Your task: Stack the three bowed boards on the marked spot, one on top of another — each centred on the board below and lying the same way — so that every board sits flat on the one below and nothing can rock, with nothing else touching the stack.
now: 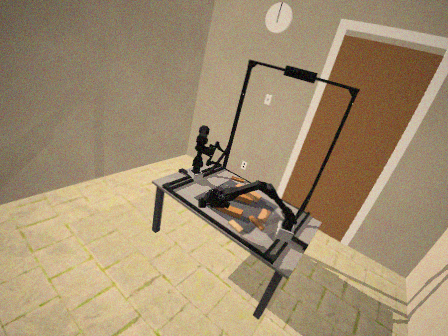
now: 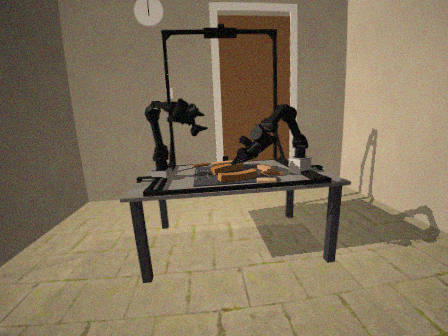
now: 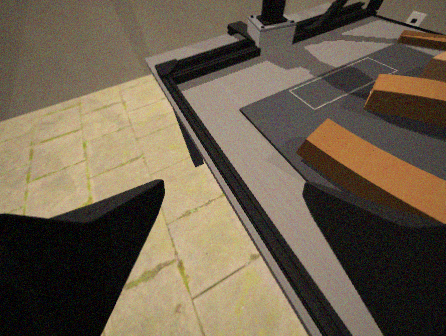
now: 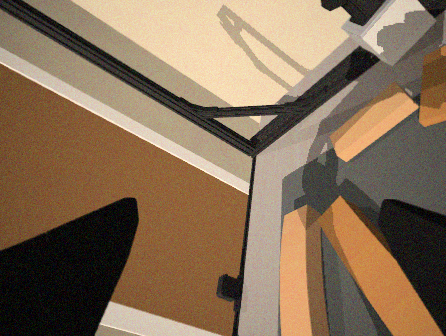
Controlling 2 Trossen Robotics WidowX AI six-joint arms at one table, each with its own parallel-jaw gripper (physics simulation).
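Seen in the pictures: left gripper, fingertip midpoint: [image 1: 206, 202] [image 2: 234, 163] [image 3: 234, 187]; right gripper, fingertip midpoint: [image 1: 223, 158] [image 2: 205, 121] [image 4: 257, 210]; left arm's base, origin of the base link: [image 1: 286, 227] [image 2: 300, 157] [image 4: 368, 8]; right arm's base, origin of the base link: [image 1: 195, 171] [image 2: 161, 169] [image 3: 271, 19].
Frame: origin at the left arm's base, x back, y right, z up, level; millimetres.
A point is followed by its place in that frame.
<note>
Several orange boards lie on the dark mat [image 1: 203, 194] @(x -652, y 168, z -94 mm) [image 2: 203, 180] @(x -613, y 161, z -94 mm) [image 3: 282, 117] @(x -614, y 119, z -94 mm). One long bowed board [image 1: 231, 211] @(x -389, y 37, z -60 mm) [image 2: 237, 175] @(x -448, y 39, z -63 mm) [image 3: 348, 157] @(x -487, y 58, z -55 mm) lies nearest the front edge. Others [image 1: 246, 198] @(x -323, y 261, z -51 mm) [image 2: 226, 167] @(x -416, y 242, z -55 mm) [image 4: 362, 240] @(x -374, y 266, z -45 mm) lie just behind it, partly hidden by the left arm. The marked spot is a white outlined rectangle [image 3: 302, 99] on the mat with nothing inside it. My left gripper [image 1: 201, 202] @(x -547, y -114, z 46 mm) [image 2: 236, 161] @(x -547, y -114, z 46 mm) [image 3: 234, 187] @(x -547, y -114, z 46 mm) is open and empty, low over the table's front rail, beside the front board's end. My right gripper [image 1: 219, 150] [image 2: 203, 121] @(x -568, y 179, z 249 mm) [image 4: 257, 210] @(x -568, y 179, z 249 mm) is open and empty, high above the table's back left.
Shorter orange blocks [image 1: 264, 214] @(x -155, y 157, z -67 mm) [image 1: 256, 223] @(x -194, y 30, z -79 mm) [image 1: 236, 225] @(x -320, y -70, z -79 mm) [image 2: 269, 169] @(x -182, y 86, z -73 mm) lie toward the left arm's base. A thin board [image 1: 238, 179] @(x -460, y 590, z -84 mm) [image 2: 203, 164] @(x -451, y 587, z -87 mm) lies at the back edge. A black rail [image 3: 242, 197] @(x -567, y -72, z -80 mm) frames the table, and a tall black gantry [image 1: 243, 100] @(x -632, y 748, z 599 mm) [image 2: 166, 83] @(x -660, y 726, z 554 mm) stands behind.
</note>
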